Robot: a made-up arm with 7 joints.
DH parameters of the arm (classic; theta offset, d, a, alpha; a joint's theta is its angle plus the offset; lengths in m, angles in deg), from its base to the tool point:
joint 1: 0 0.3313 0 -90
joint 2: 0 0 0 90
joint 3: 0 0.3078 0.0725 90
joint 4: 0 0 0.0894 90
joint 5: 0 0.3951 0 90
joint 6: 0 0 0.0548 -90
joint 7: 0 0.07 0 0
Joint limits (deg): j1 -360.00..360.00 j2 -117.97..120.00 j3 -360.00..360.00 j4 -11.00..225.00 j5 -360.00..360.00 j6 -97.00..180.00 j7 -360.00..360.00
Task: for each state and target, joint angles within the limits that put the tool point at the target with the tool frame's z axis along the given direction. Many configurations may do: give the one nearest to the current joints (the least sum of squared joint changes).
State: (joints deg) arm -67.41 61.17 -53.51 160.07 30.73 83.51 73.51
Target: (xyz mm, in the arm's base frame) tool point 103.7 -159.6 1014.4 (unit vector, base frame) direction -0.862 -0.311 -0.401
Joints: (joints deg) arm -45.80 17.12 -93.70 184.45 -13.16 123.96 73.51
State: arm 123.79 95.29 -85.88 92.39 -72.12 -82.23 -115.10
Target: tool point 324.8 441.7 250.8 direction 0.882 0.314 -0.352
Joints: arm 120.01 116.06 -100.91 60.95 -53.99 -43.58 -115.10
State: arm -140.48 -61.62 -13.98 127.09 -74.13 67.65 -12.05
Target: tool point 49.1 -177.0 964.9 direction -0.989 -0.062 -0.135
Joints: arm -133.66 -42.79 23.20 95.48 -52.68 85.17 -12.05
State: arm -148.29 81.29 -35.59 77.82 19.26 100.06 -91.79
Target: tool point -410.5 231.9 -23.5 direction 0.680 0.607 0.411
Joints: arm -143.73 102.20 -53.01 81.24 -12.78 84.71 -91.79
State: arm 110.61 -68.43 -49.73 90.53 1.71 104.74 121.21
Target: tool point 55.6 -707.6 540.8 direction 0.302 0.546 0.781
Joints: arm 78.26 -99.26 -34.67 135.31 13.44 92.49 121.21
